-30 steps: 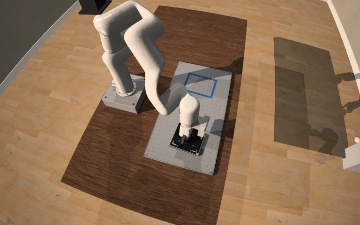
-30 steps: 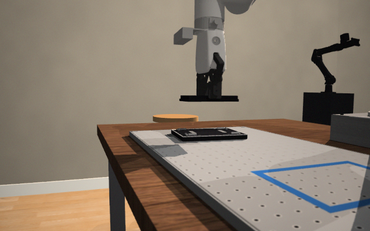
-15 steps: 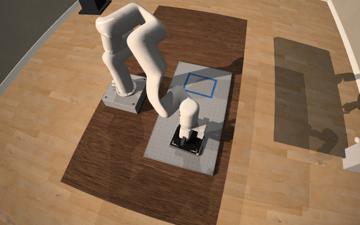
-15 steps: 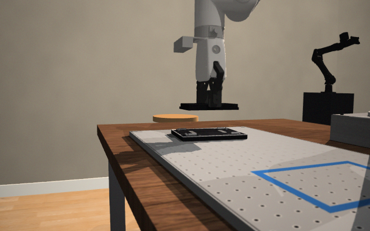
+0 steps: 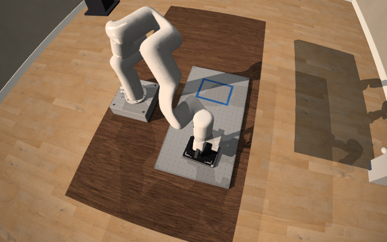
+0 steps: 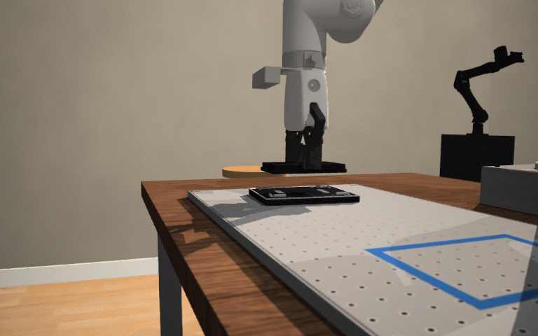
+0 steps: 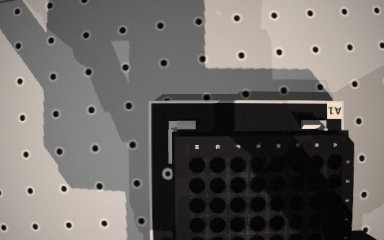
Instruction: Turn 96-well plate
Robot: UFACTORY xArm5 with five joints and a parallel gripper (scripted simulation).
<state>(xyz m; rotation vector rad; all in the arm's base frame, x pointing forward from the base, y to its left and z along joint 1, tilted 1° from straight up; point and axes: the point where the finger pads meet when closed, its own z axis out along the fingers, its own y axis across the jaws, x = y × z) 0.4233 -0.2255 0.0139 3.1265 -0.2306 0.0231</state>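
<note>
Now: the black plate nest 6 cm below my hand. From my hand the other things lie so: black 96-well plate: 1 cm below.
</note>
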